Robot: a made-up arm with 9 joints. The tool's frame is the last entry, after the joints.
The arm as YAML. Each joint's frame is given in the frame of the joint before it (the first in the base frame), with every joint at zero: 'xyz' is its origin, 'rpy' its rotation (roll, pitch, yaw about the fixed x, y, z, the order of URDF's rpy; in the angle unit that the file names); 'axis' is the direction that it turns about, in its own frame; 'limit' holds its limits. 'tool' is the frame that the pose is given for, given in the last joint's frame.
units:
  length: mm
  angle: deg
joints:
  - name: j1
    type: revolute
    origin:
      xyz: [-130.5, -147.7, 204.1]
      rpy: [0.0, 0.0, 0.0]
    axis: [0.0, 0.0, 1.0]
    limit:
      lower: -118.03
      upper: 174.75
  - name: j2
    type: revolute
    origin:
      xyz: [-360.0, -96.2, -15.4]
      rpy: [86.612, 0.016, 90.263]
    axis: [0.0, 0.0, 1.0]
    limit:
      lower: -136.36
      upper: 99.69
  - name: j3
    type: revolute
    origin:
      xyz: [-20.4, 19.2, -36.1]
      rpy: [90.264, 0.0, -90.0]
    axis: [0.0, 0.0, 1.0]
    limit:
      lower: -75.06
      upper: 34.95
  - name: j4
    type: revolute
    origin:
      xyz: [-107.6, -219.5, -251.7]
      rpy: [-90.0, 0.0, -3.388]
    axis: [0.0, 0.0, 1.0]
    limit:
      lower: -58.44
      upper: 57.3
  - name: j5
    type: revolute
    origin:
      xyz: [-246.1, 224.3, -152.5]
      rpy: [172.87, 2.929, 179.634]
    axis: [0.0, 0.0, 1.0]
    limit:
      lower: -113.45
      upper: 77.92
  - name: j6
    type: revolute
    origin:
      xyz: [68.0, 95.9, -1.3]
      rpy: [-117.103, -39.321, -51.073]
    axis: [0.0, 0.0, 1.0]
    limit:
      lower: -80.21
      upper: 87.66
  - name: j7
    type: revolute
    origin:
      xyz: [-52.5, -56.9, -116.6]
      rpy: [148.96, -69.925, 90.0]
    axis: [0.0, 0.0, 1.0]
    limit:
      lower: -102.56
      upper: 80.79
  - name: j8
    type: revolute
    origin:
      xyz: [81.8, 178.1, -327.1]
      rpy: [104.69, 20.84, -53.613]
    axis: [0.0, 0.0, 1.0]
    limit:
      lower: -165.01
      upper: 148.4
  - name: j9
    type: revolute
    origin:
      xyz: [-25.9, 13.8, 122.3]
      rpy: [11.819, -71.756, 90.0]
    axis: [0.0, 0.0, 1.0]
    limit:
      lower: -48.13
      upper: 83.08
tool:
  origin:
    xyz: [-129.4, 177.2, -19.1]
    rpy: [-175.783, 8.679, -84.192]
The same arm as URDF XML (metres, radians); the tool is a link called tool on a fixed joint. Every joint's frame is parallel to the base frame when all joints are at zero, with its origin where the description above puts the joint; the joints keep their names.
<robot name="arm">
  <joint name="j1" type="revolute">
    <parent link="base_link"/>
    <child link="link1"/>
    <origin xyz="-0.1305 -0.1477 0.2041" rpy="0.0000 0.0000 0.0000"/>
    <axis xyz="0 0 1"/>
    <limit lower="-2.0600" upper="3.0500"/>
  </joint>
  <joint name="j2" type="revolute">
    <parent link="link1"/>
    <child link="link2"/>
    <origin xyz="-0.3600 -0.0962 -0.0154" rpy="0.0000 0.0000 0.0000"/>
    <axis xyz="0.998241 0.0046 0.059102"/>
    <limit lower="-2.3799" upper="1.7399"/>
  </joint>
  <joint name="j3" type="revolute">
    <parent link="link2"/>
    <child link="link3"/>
    <origin xyz="-0.0371 -0.0206 0.0170" rpy="0.0000 0.0000 0.0000"/>
    <axis xyz="0 -1 0"/>
    <limit lower="-1.3100" upper="0.6100"/>
  </joint>
  <joint name="j4" type="revolute">
    <parent link="link3"/>
    <child link="link4"/>
    <origin xyz="-0.2255 0.2517 0.0944" rpy="0.0000 0.0000 0.0000"/>
    <axis xyz="1 0 0"/>
    <limit lower="-1.0200" upper="1.0001"/>
  </joint>
  <joint name="j5" type="revolute">
    <parent link="link4"/>
    <child link="link5"/>
    <origin xyz="-0.1525 0.2243 0.2461" rpy="0.0000 0.0000 0.0000"/>
    <axis xyz="-0.99097 0.123796 -0.051498"/>
    <limit lower="-1.9801" upper="1.3600"/>
  </joint>
  <joint name="j6" type="revolute">
    <parent link="link5"/>
    <child link="link6"/>
    <origin xyz="0.0097 0.0954 0.0680" rpy="0.0000 0.0000 0.0000"/>
    <axis xyz="0.346103 0.294103 0.890908"/>
    <limit lower="-1.3999" upper="1.5300"/>
  </joint>
  <joint name="j7" type="revolute">
    <parent link="link6"/>
    <child link="link7"/>
    <origin xyz="-0.0359 0.0386 -0.1297" rpy="0.0000 0.0000 0.0000"/>
    <axis xyz="0 -1 0"/>
    <limit lower="-1.7900" upper="1.4101"/>
  </joint>
  <joint name="j8" type="revolute">
    <parent link="link7"/>
    <child link="link8"/>
    <origin xyz="-0.1080 0.3271 0.1636" rpy="0.0000 0.0000 0.0000"/>
    <axis xyz="-0.0143 0.237001 -0.971404"/>
    <limit lower="-2.8800" upper="2.5901"/>
  </joint>
  <joint name="j9" type="revolute">
    <parent link="link8"/>
    <child link="link9"/>
    <origin xyz="-0.0209 0.0073 -0.1238" rpy="0.0000 0.0000 0.0000"/>
    <axis xyz="-0.150896 0.985873 -0.072698"/>
    <limit lower="-0.8400" upper="1.4500"/>
  </joint>
  <joint name="tool_joint" type="fixed">
    <parent link="link9"/>
    <child link="tool"/>
    <origin xyz="-0.1843 -0.0392 0.1140" rpy="1.5708 0.0000 0.0000"/>
  </joint>
  <link name="base_link"/>
  <link name="link1"/>
  <link name="link2"/>
  <link name="link3"/>
  <link name="link4"/>
  <link name="link5"/>
  <link name="link6"/>
  <link name="link7"/>
  <link name="link8"/>
  <link name="link9"/>
  <link name="tool"/>
</robot>

